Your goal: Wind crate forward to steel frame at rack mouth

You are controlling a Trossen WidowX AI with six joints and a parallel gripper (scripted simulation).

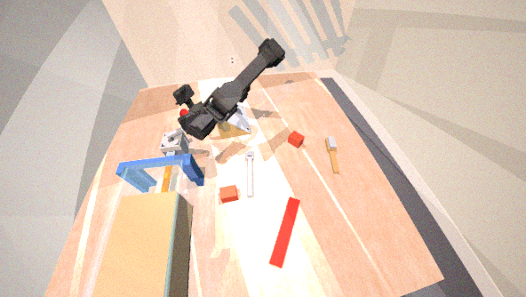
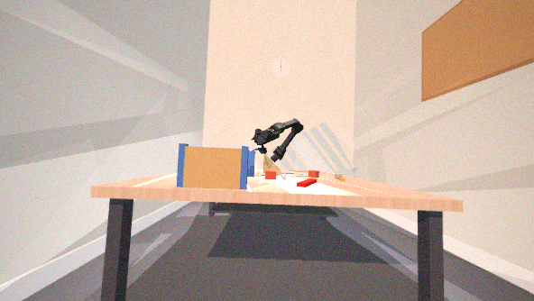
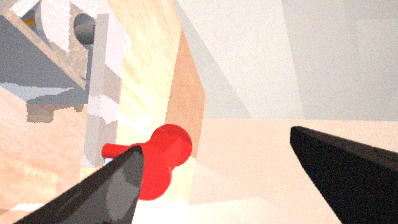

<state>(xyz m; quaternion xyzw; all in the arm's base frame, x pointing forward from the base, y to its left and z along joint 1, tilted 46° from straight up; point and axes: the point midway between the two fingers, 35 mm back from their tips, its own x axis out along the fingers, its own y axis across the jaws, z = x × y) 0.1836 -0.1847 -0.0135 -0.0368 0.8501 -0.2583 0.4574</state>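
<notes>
Now: gripper tip 3 cm past the grey crank arm, 4 cm to the left of it and 10 cm above it. Also, from my gripper tip: blue steel frame (16 cm ahead, 11 cm to the right, 11 cm below); then grey winch (1 cm behind, 10 cm to the right, 18 cm below); then red grip (5 cm behind, 1 cm to the right, 7 cm below).
</notes>
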